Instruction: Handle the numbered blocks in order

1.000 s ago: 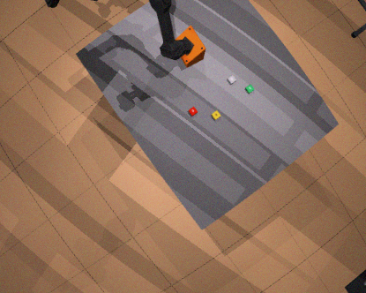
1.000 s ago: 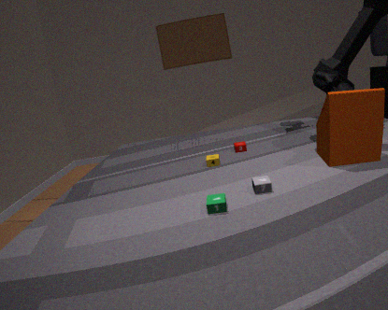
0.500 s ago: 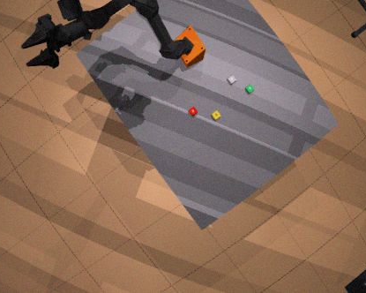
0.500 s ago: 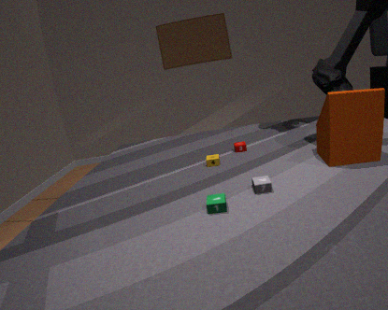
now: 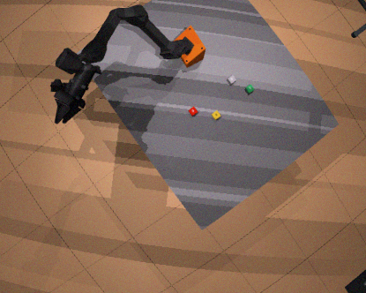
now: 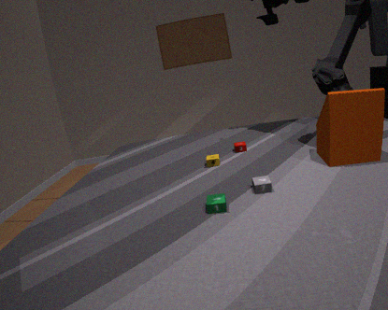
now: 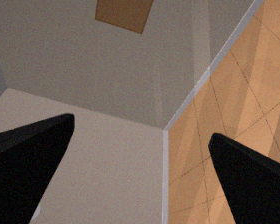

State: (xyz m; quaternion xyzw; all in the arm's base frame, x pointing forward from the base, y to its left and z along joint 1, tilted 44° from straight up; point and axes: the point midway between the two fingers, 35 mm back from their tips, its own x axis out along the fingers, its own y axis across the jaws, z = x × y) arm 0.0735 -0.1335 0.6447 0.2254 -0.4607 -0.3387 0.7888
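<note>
My gripper tip is 68 cm to the right of the green block, 49 cm above it and 33 cm short of it. From my gripper tip the other things lie so: grey block (64 cm to the left, 49 cm below, 24 cm ahead); then red block (49 cm below, 40 cm to the left, 23 cm ahead); then yellow block (49 cm below, 47 cm to the left, 32 cm ahead).
</note>
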